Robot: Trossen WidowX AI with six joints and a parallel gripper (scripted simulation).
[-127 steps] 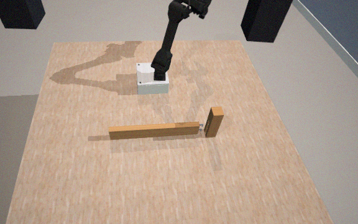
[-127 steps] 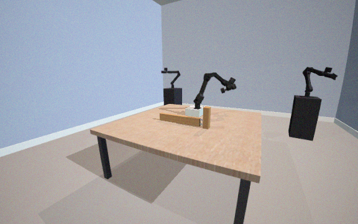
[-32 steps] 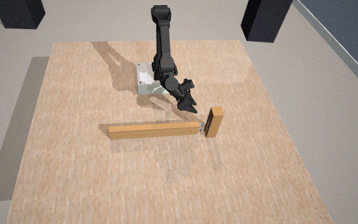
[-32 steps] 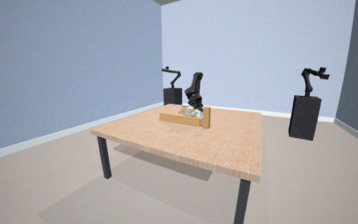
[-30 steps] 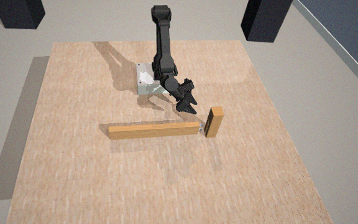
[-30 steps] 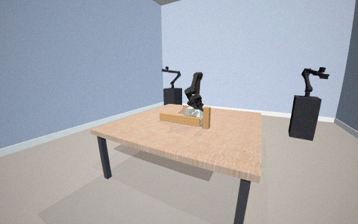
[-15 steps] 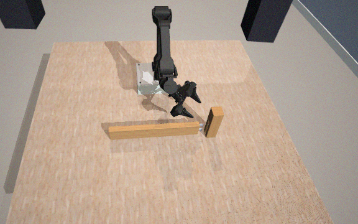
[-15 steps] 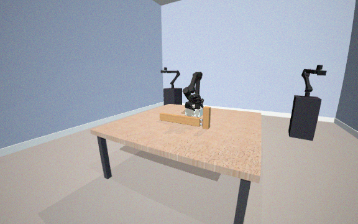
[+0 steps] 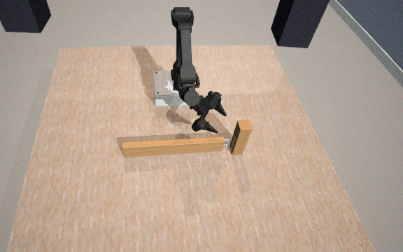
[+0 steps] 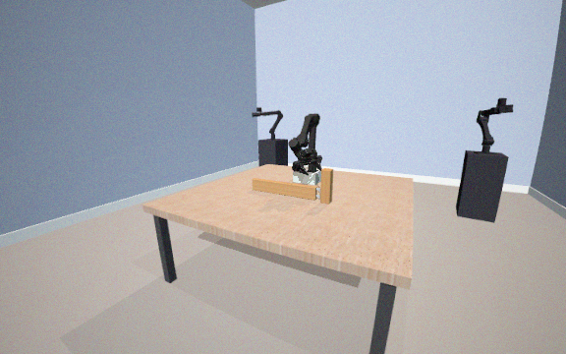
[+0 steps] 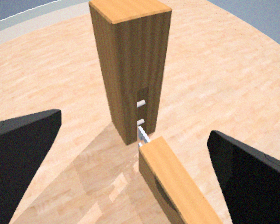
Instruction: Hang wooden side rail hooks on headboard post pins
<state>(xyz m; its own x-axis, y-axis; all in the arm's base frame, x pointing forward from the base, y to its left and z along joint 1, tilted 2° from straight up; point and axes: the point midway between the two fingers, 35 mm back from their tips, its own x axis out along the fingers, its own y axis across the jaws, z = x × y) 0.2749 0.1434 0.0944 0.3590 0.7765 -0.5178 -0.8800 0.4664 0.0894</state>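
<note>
My gripper tip is 80 mm to the right of the headboard post, 60 mm above it and 30 mm short of it.
</note>
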